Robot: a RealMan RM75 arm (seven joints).
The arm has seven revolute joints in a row. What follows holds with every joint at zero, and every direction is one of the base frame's.
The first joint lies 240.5 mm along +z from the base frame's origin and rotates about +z.
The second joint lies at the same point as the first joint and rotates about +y.
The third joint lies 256 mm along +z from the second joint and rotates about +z.
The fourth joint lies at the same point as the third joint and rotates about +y.
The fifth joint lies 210 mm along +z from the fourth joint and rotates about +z.
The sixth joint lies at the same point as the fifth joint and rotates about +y.
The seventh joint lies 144 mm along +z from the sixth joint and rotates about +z.
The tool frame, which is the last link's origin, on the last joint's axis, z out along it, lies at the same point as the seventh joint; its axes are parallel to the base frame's.
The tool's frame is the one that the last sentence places.
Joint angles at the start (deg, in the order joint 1, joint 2, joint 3, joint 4, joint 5, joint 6, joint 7):
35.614, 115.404, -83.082, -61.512, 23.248, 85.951, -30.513
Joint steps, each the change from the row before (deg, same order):
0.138, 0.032, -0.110, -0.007, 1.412, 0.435, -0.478
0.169, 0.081, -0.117, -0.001, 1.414, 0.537, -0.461
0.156, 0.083, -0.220, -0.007, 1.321, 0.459, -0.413
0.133, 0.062, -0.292, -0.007, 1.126, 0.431, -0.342
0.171, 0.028, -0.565, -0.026, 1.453, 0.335, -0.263
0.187, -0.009, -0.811, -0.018, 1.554, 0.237, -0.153
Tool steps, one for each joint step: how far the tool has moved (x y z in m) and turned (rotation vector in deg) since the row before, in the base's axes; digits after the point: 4 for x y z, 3 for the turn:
-0.0035, -0.0012, -0.0027, -0.902, 1.260, 0.120
-0.0038, -0.0015, -0.0030, -1.009, 1.284, 0.084
-0.0037, -0.0015, -0.0030, -0.986, 1.157, 0.153
-0.0032, -0.0015, -0.0026, -0.941, 0.917, 0.151
-0.0041, -0.0016, -0.0034, -1.040, 1.086, 0.279
-0.0044, -0.0017, -0.0038, -1.083, 1.037, 0.340

